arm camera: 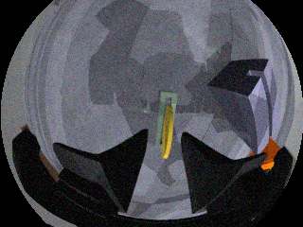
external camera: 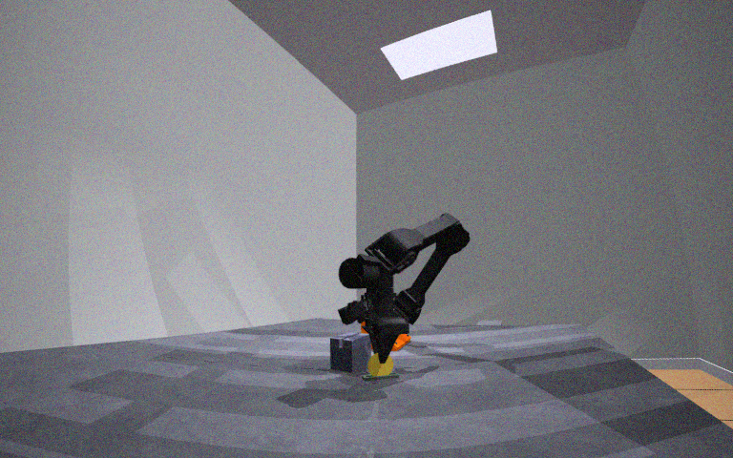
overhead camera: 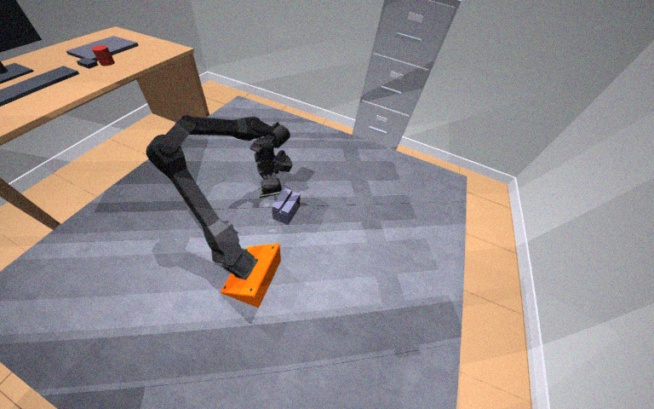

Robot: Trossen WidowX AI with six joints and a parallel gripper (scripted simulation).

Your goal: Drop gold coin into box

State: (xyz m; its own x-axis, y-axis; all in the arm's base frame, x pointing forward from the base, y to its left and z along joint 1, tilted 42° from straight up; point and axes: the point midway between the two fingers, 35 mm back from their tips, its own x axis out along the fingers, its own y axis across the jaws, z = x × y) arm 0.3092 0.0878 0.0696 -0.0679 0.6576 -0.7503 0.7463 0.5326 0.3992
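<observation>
My gripper tip is now 1 cm above the gold coin.
</observation>
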